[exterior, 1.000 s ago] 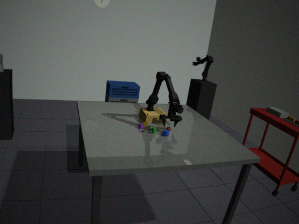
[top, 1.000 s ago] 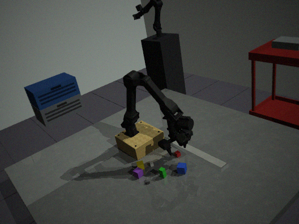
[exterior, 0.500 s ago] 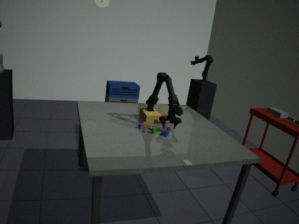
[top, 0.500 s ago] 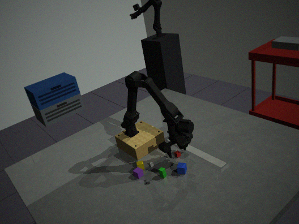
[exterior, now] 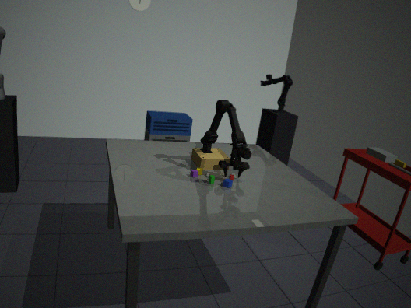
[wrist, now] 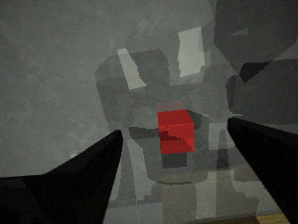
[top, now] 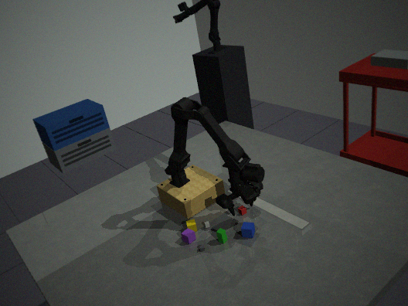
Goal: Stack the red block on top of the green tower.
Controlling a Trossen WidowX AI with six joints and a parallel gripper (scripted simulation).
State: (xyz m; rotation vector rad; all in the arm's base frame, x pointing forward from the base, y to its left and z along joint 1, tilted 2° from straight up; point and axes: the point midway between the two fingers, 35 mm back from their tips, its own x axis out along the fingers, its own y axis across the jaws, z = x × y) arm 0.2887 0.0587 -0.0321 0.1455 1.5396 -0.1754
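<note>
Now: the blue block 100 mm ahead of my gripper tip, 80 mm to the right of it and 10 mm above it. From my gripper tip the other things lie so: yellow block: 90 mm behind, 180 mm to the right, 10 mm above; then small red block: right at my gripper tip; then small white block: 60 mm behind, 140 mm to the right.
</note>
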